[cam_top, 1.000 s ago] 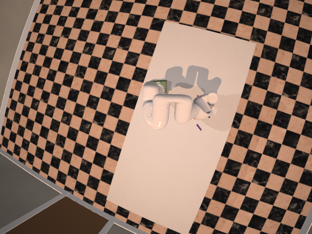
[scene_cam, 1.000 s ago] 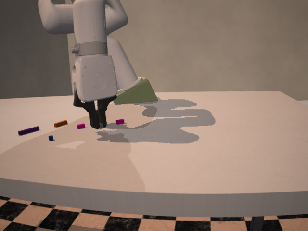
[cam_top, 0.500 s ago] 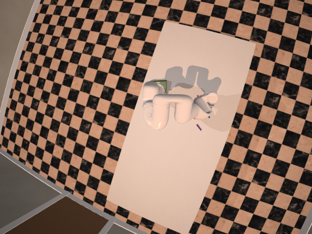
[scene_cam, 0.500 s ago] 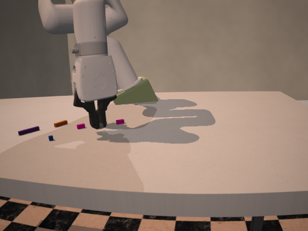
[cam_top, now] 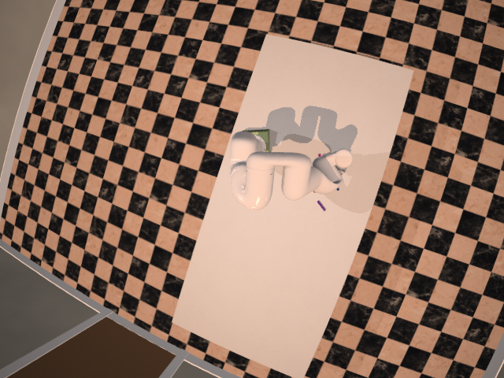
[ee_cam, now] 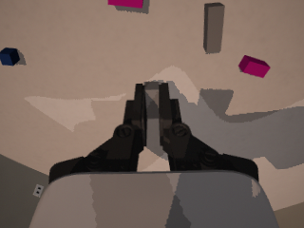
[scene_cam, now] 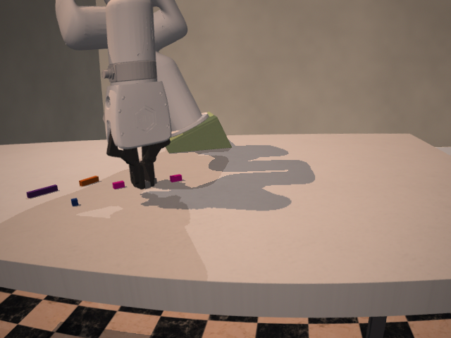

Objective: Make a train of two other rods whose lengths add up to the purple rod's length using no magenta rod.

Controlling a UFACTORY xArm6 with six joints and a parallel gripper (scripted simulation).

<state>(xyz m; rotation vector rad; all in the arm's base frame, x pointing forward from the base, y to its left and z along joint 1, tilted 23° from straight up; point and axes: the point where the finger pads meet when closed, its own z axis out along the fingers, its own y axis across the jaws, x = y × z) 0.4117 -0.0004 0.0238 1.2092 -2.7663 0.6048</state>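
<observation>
The small blue rod is 11 cm to the right of my hand, 5 cm ahead of it and 3 cm below it. The rest, counted from my hand: purple rod 21 cm to the right, 3 cm below, 1 cm behind; then orange rod 14 cm to the right, 7 cm behind, 3 cm below.
</observation>
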